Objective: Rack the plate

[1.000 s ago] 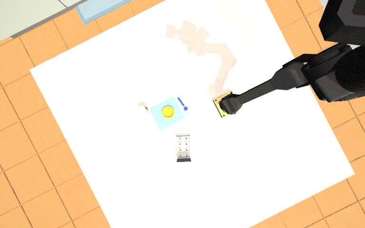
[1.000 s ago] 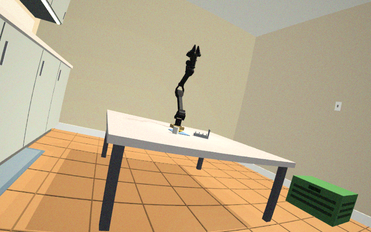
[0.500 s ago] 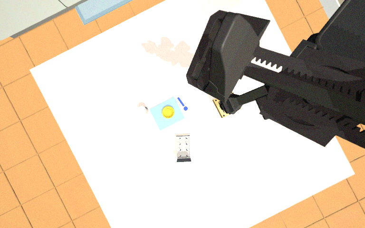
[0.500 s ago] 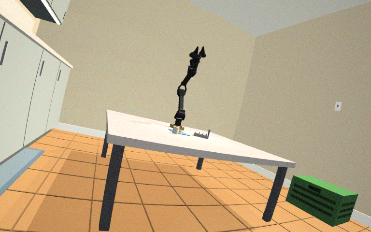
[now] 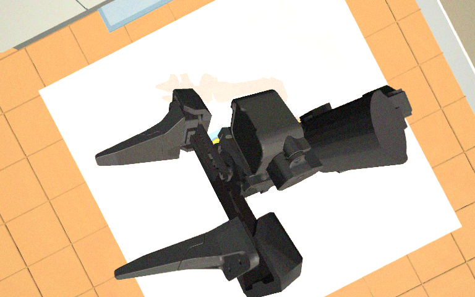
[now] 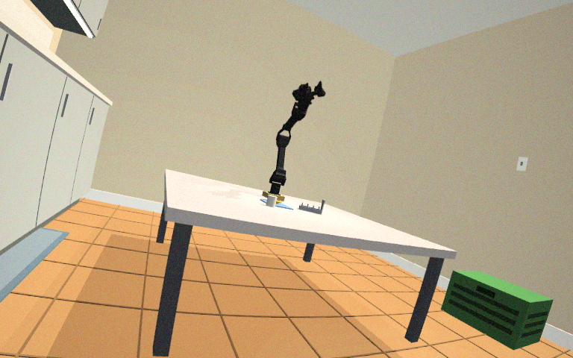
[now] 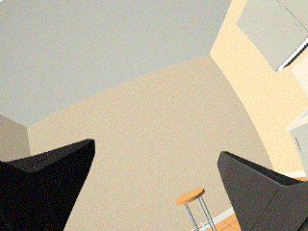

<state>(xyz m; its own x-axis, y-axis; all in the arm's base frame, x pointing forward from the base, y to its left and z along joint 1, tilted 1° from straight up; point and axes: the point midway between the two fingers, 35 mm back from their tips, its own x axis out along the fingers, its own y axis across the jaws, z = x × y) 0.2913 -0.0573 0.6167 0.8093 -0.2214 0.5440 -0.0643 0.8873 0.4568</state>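
My gripper tip is now 650 mm above the yellow plate, 40 mm to the left of it and 40 mm past it. Round my gripper tip: white mug: 640 mm below, 110 mm to the right, 70 mm ahead; mat: 660 mm below, 30 mm to the right, 30 mm behind; grey dish rack: 640 mm below, 170 mm to the left, 20 mm behind.
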